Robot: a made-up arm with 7 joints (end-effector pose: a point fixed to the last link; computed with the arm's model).
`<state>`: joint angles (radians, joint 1 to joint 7).
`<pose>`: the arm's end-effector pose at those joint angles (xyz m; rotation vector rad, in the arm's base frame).
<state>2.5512 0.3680 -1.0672 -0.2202 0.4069 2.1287 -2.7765</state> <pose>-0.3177 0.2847 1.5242 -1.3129 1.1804 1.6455</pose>
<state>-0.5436 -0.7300 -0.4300 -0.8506 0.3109 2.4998 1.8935</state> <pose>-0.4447 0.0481 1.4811 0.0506 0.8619 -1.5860</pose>
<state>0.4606 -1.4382 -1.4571 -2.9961 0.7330 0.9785 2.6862</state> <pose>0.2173 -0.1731 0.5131 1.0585 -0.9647 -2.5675</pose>
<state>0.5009 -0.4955 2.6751 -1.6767 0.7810 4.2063 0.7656</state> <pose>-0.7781 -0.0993 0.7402 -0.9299 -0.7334 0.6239</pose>
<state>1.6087 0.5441 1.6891 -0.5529 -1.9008 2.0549 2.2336</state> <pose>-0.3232 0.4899 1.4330 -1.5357 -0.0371 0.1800</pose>
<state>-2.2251 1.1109 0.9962 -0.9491 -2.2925 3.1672 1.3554</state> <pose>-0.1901 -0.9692 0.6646 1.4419 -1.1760 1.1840</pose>
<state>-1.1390 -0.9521 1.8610 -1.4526 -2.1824 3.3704 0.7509</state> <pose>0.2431 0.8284 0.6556 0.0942 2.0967 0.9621</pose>
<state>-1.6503 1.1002 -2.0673 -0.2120 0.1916 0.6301 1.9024</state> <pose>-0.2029 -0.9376 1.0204 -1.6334 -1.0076 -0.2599</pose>
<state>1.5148 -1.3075 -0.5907 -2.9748 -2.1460 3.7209 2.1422</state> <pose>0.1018 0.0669 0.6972 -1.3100 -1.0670 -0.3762</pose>
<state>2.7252 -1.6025 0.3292 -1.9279 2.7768 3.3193 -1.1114</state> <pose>0.2671 -0.3083 1.0476 -0.3037 -0.4918 1.1152</pose>
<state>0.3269 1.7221 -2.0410 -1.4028 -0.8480 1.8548 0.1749</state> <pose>0.9193 -0.3311 0.6524 0.2986 -0.3690 -0.6295</pose>
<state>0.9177 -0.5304 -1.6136 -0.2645 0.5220 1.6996 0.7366</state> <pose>-0.2617 -0.5336 1.4478 -1.1893 1.1369 -1.5952</pose>
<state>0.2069 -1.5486 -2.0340 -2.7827 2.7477 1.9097 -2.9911</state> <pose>0.1297 -0.3249 0.2893 -0.2408 2.2131 -2.0178</pose>
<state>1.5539 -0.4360 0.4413 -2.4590 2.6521 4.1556 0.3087</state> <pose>-0.1755 0.3218 0.7935 -2.0911 1.4808 -0.2850</pose>
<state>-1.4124 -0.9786 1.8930 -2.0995 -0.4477 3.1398 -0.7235</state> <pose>0.5352 0.5270 0.4811 0.9963 1.8814 0.3932</pose>
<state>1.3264 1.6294 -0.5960 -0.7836 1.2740 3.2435 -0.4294</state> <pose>0.4884 0.8750 0.1494 -2.3337 -0.8879 -1.2506</pose>
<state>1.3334 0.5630 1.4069 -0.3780 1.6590 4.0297 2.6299</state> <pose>-0.0008 0.6128 1.2868 -0.7226 -1.7665 -1.8902</pose>
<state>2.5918 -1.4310 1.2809 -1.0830 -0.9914 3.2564 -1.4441</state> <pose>0.4883 -0.8708 0.6802 0.5784 1.5934 -2.0087</pose>
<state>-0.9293 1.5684 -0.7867 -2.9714 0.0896 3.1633 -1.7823</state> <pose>-0.2253 -0.1312 0.2235 -1.8268 -0.0960 1.0608</pose>
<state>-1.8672 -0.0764 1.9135 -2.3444 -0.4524 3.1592 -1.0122</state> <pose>0.6094 0.0752 0.6847 1.7801 1.7345 0.7314</pose>
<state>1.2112 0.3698 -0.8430 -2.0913 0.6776 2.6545 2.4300</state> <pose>0.6794 0.2960 0.6391 -0.8314 2.6294 0.1174</pose>
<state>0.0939 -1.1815 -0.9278 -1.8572 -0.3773 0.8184 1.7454</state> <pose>-0.1564 -0.5775 0.9886 -1.0874 2.5230 0.6645</pose>
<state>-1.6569 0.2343 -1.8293 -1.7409 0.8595 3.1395 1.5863</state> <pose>-0.6138 0.1376 1.0690 -1.8093 -0.5090 1.3436</pose>
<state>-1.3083 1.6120 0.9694 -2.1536 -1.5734 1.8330 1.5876</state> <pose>0.6025 -0.0751 0.0996 2.7715 -1.1343 -0.6260</pose>
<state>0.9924 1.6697 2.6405 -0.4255 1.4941 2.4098 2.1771</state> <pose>0.4817 1.0099 0.5257 -1.2118 -0.0804 -2.1125</pose>
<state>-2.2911 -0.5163 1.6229 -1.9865 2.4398 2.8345 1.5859</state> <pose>0.5784 -0.3107 0.7547 0.8942 1.6172 -0.1150</pose>
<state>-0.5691 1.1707 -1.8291 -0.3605 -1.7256 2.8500 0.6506</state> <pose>0.7390 -0.6973 0.8740 0.4757 0.6860 -0.4864</pose>
